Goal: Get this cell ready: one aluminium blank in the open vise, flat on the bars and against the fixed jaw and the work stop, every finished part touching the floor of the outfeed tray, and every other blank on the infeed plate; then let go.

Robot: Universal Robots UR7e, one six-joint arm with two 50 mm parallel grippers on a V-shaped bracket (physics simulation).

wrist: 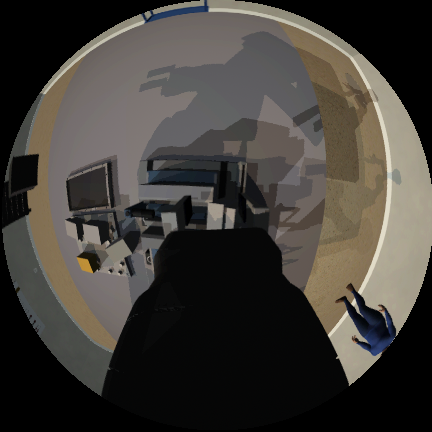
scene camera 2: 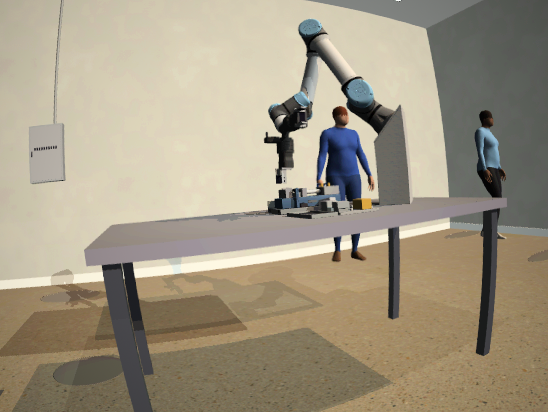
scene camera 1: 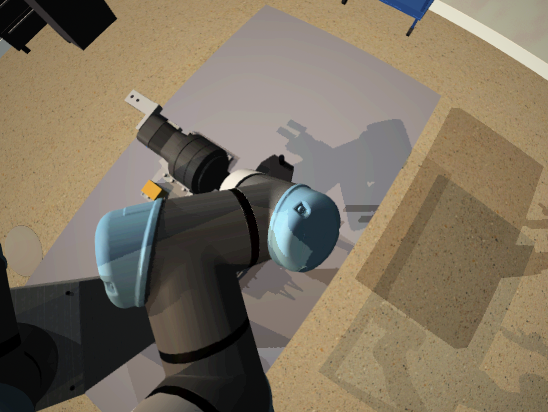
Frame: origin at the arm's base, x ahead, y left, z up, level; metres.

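Seen in the pictures: hand, its tool point: (wrist: 214, 207) (scene camera 2: 281, 179); arm's base, origin of its link: (scene camera 2: 390, 126).
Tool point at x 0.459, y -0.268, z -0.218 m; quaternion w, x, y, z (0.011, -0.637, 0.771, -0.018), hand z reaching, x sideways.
Offsets run from my tool point to a thing's top centre. "spot": to the spot under its first point. Level surfaces: height alone.
My gripper (wrist: 215, 207) (scene camera 2: 281, 176) points down over the vise @(0.073 m left, 0.075 m back, 0.040 m down) (wrist: 177, 192) (scene camera 2: 287, 203). Its fingers stand apart and I see nothing held; it is open. Two pale faces show low between the fingers in the wrist view; whether one is a part in the vise I cannot tell. The infeed plate @(spot: 0.292 m left, 0.130 m back, 0.131 m down) (wrist: 117, 271) bears two upright grey blocks, one @(0.378 m left, 0.018 m ahead, 0.096 m down) (wrist: 74, 227) beside the other @(0.288 m left, 0.009 m back, 0.095 m down) (wrist: 95, 232). A third grey block @(0.221 m left, 0.058 m back, 0.085 m down) (wrist: 120, 245) lies turned at the plate's right side. The dark outfeed tray (wrist: 87, 187) shows no part on its floor. In scene camera 1 the arm hides the vise.
A yellow block @(0.386 m left, 0.084 m back, 0.095 m down) (wrist: 87, 262) (scene camera 2: 362, 203) (scene camera 1: 152, 190) stands at the infeed plate's outer corner. The second gripper (scene camera 1: 142, 102) sticks out to the upper left in scene camera 1. A person in blue (scene camera 2: 345, 155) (wrist: 372, 330) stands behind the table @(0.139 m down) (scene camera 2: 200, 234).
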